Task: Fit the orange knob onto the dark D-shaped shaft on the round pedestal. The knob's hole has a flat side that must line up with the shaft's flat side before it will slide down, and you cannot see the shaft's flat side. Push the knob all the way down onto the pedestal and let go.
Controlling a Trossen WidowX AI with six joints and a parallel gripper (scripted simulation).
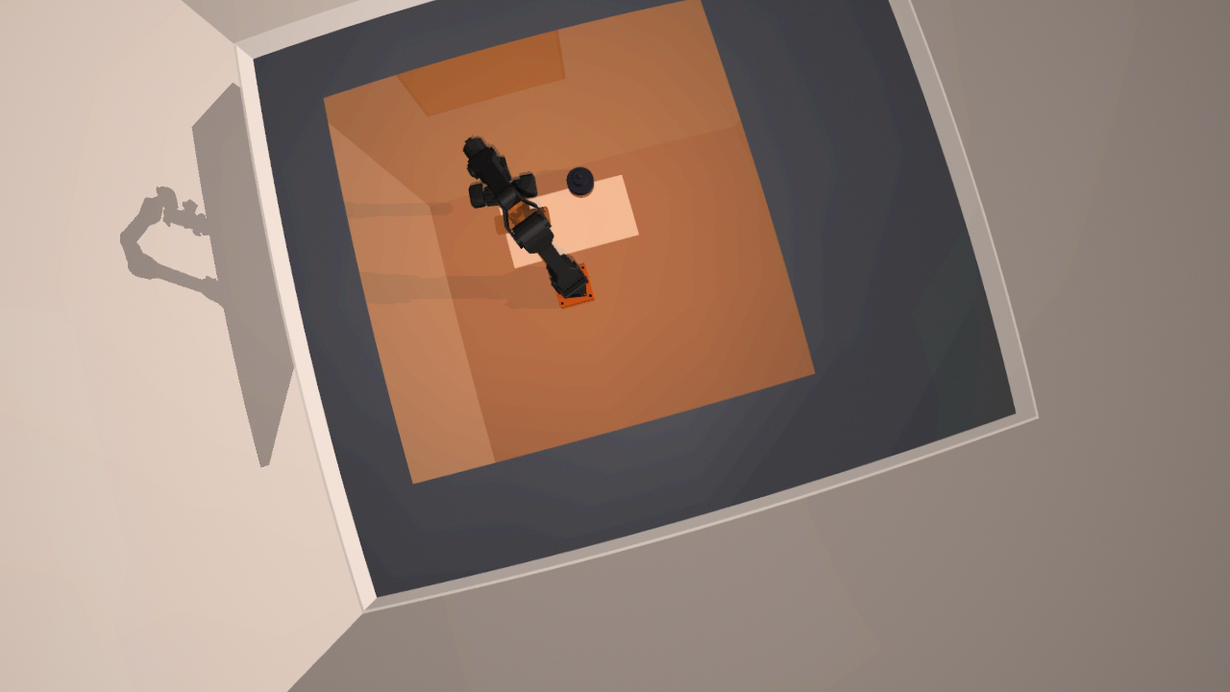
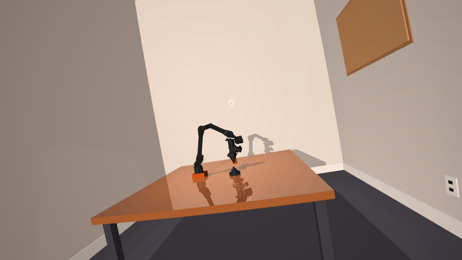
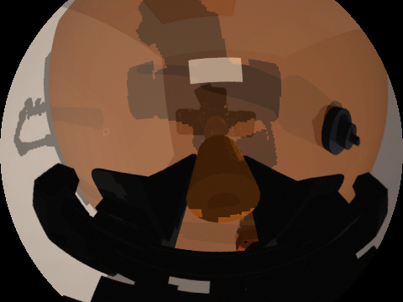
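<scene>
My gripper tip is 6 cm short of the dark round pedestal, 22 cm to the left of it and 2 cm above it. Also, from my gripper tip: orange knob (2 cm above).
</scene>
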